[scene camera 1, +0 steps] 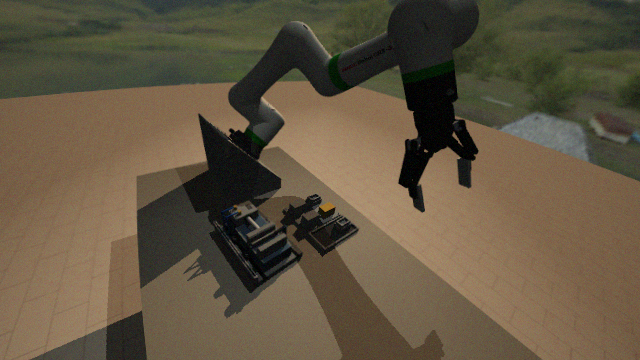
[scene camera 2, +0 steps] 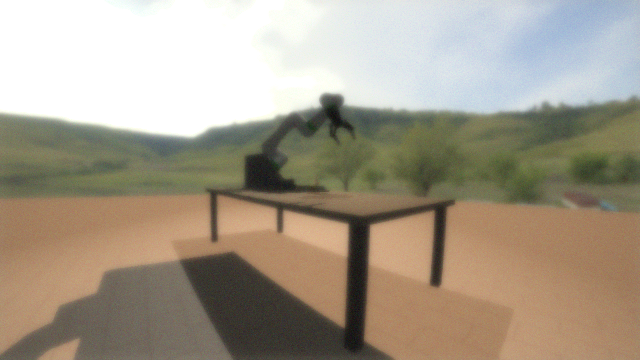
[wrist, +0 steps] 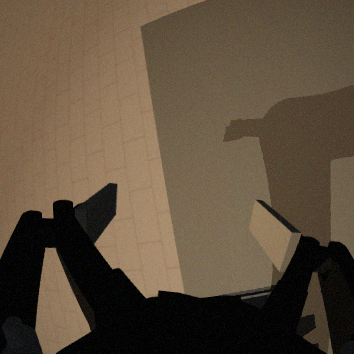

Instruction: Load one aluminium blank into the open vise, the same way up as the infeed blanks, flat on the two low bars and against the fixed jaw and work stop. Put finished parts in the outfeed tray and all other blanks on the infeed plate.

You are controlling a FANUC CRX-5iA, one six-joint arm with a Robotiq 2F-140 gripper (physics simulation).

Labels:
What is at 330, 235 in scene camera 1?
An outfeed tray.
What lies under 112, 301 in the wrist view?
The gripper.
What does the gripper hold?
Nothing.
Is the gripper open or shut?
Open.

